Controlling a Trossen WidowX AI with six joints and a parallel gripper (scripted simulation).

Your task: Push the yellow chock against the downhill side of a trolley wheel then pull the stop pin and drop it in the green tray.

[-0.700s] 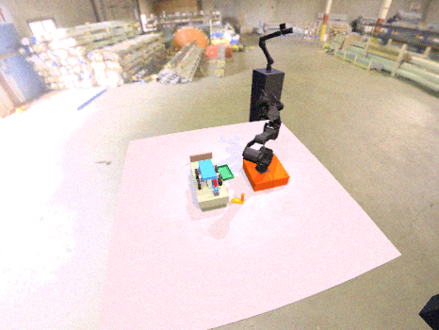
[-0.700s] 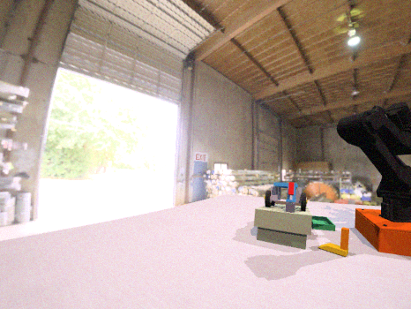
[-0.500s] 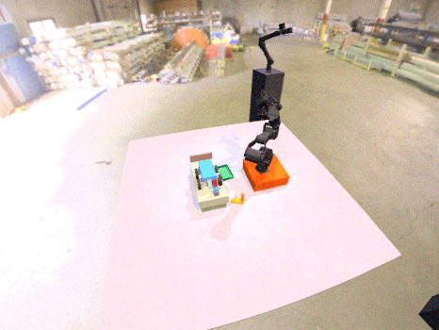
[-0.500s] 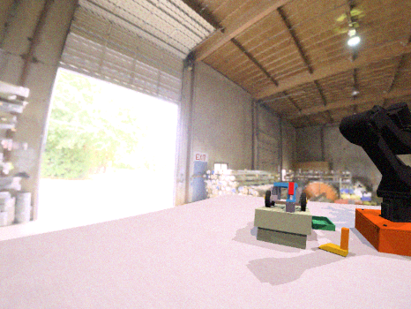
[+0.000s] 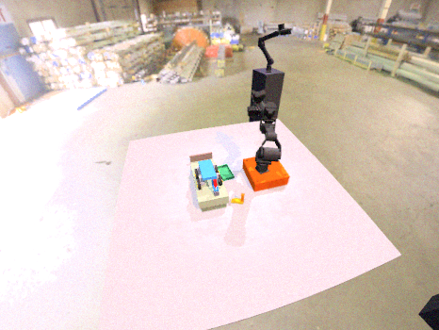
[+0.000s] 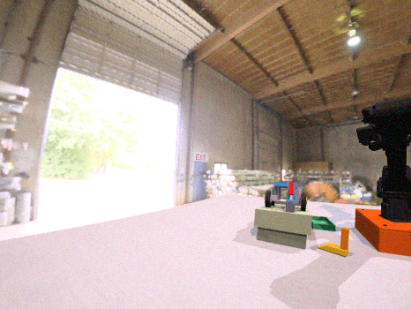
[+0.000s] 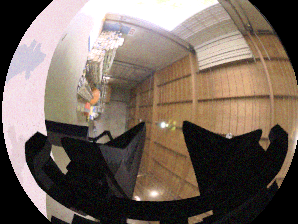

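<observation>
Right now the red-headed stop pin is 380 mm ahead of my gripper tip, 320 mm to the left of it and 290 mm below it. Also, from my gripper tip: pale green ramp 380 mm ahead, 210 mm to the left, 370 mm below; then green tray 240 mm ahead, 130 mm to the left, 430 mm below; then blue-topped trolley 380 mm ahead, 210 mm to the left, 310 mm below.
</observation>
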